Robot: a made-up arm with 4 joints.
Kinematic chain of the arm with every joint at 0, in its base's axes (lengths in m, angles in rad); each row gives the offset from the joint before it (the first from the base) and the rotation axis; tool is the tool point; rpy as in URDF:
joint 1: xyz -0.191 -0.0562 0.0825 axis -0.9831 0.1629 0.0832
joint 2: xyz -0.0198 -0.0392 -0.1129 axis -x
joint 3: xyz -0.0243 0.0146 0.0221 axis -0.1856 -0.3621 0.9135
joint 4: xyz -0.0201 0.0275 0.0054 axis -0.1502 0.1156 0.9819
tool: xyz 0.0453 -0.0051 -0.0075 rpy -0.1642 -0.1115 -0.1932
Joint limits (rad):
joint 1: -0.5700..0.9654
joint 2: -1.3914..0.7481
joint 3: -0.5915..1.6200
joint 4: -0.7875..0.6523
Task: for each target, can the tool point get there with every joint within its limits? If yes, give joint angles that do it. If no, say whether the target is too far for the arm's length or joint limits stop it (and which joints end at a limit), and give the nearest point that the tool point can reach.
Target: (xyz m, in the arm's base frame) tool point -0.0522 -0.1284 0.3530
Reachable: no: too far | nearest point -0.2037 -0.1252 0.0901 | short by 0.303 m
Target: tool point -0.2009 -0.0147 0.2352
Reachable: no: joint limits stop it (at a limit: joint 1, joint 2, joint 4) | nearest point -0.2267 -0.1165 0.0967 | short by 0.174 m
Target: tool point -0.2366 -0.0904 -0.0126
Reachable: yes | joints 0.3278 0.4264 1.3964 -0.5424
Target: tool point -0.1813 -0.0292 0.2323
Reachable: no: joint limits stop it (at a limit: joint 1, joint 2, joint 4) | nearest point -0.2220 -0.1174 0.0962 | short by 0.167 m
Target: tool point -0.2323 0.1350 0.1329
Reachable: no: joint limits stop it (at a limit: joint 1, joint 4) | nearest point -0.2233 0.0204 0.0130 | short by 0.166 m
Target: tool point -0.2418 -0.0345 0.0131
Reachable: yes | joints -0.3395 -0.6323 1.0220 0.2711
